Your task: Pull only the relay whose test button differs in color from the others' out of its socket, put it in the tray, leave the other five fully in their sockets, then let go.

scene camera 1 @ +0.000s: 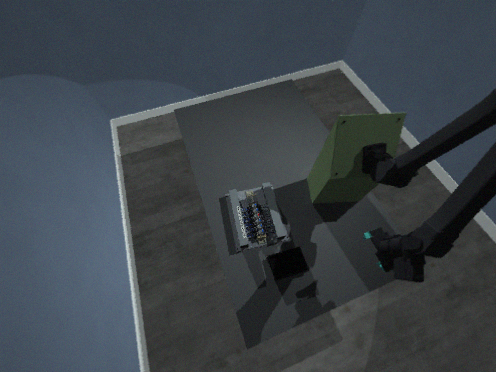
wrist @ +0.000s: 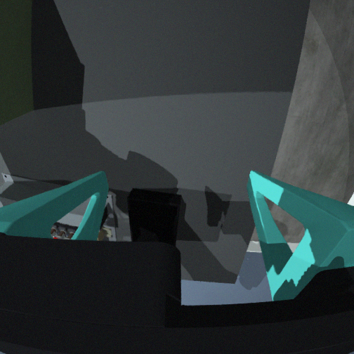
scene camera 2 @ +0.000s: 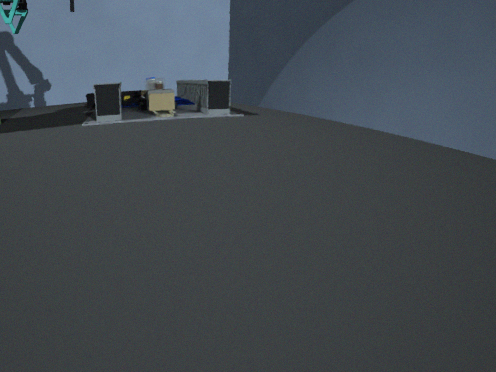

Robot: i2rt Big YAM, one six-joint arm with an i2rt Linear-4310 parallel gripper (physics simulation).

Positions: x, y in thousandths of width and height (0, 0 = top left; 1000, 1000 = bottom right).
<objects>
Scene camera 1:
my gripper: 749, 673
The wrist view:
my gripper: 501, 504
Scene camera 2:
panel: 368, 302
</objects>
